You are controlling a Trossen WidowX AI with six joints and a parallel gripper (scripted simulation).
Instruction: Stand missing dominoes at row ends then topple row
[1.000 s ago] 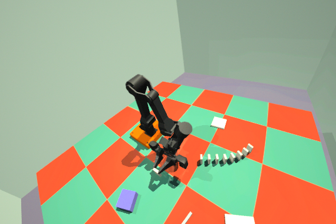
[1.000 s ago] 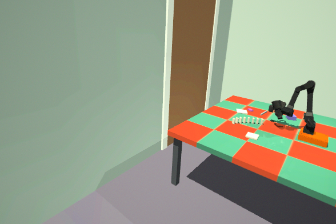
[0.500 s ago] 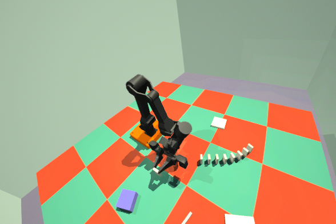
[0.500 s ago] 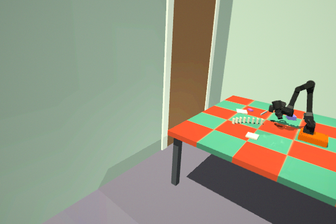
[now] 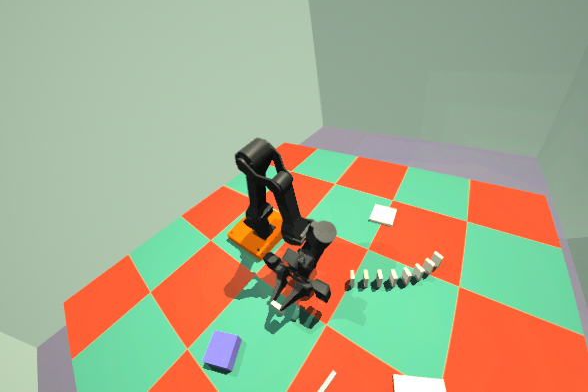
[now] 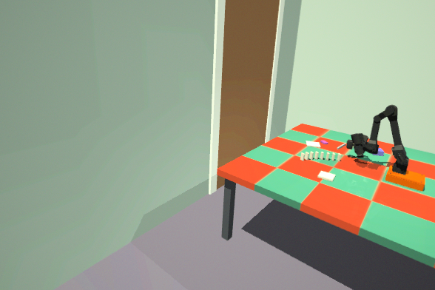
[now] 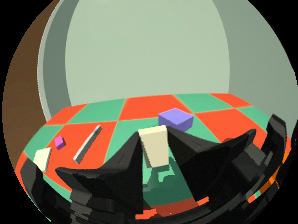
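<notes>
The thin stick is 150 mm ahead of my gripper tip, 90 mm to the right of it and 90 mm below it. The rest, counted from my gripper tip: purple block 140 mm to the right, 80 mm below, 70 mm behind; then white card 480 mm to the left, 90 mm below, 80 mm ahead; then small purple piece 280 mm ahead, 90 mm below, 70 mm to the right.
</notes>
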